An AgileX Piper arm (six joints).
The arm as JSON. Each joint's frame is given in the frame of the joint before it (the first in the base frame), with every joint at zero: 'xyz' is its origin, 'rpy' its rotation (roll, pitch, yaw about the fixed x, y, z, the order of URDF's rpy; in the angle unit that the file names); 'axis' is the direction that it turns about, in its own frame. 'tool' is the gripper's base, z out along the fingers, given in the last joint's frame.
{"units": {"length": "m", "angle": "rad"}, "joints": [
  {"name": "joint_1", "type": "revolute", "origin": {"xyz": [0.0, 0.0, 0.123], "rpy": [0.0, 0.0, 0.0]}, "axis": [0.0, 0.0, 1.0]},
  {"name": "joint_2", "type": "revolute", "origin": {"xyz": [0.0, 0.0, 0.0], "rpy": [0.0, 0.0, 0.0]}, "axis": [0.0, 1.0, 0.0]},
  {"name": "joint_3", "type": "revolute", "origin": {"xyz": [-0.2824, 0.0, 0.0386], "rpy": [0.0, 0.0, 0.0]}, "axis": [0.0, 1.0, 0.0]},
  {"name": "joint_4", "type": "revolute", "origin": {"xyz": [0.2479, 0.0, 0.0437], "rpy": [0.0, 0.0, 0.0]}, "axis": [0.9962, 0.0, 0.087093]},
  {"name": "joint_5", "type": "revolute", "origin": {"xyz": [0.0, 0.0, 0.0], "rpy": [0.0, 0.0, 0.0]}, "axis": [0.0, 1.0, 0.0]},
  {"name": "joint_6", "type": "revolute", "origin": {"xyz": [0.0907, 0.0, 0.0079], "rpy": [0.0, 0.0, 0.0]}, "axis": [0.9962, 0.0, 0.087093]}
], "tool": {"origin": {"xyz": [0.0, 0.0, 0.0], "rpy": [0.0, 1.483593, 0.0]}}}
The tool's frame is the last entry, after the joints.
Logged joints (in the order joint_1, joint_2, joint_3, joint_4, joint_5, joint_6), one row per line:
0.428, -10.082, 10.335, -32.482, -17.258, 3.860
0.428, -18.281, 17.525, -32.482, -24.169, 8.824
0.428, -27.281, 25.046, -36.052, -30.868, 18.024
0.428, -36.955, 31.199, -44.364, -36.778, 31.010
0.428, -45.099, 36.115, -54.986, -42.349, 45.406
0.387, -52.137, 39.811, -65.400, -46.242, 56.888
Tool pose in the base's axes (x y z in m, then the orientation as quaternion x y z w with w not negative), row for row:
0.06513, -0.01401, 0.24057, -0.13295, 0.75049, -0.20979, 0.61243
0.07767, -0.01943, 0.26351, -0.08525, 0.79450, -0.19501, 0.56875
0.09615, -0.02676, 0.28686, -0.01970, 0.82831, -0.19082, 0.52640
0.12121, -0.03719, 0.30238, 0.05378, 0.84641, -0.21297, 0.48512
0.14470, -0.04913, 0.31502, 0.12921, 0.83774, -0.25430, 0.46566
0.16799, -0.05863, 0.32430, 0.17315, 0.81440, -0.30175, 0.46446
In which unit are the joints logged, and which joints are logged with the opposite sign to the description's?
The joints are logged in degrees. Opposite sign: joint_2, joint_3, joint_5.
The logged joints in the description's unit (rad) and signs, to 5 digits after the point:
0.00747, 0.17596, -0.18038, -0.56692, 0.30121, 0.06737
0.00747, 0.31906, -0.30587, -0.56692, 0.42183, 0.15401
0.00747, 0.47614, -0.43714, -0.62923, 0.53875, 0.31458
0.00747, 0.64499, -0.54453, -0.77430, 0.64190, 0.54123
0.00747, 0.78713, -0.63033, -0.95969, 0.73913, 0.79248
0.00675, 0.90996, -0.69483, -1.14145, 0.80708, 0.99288

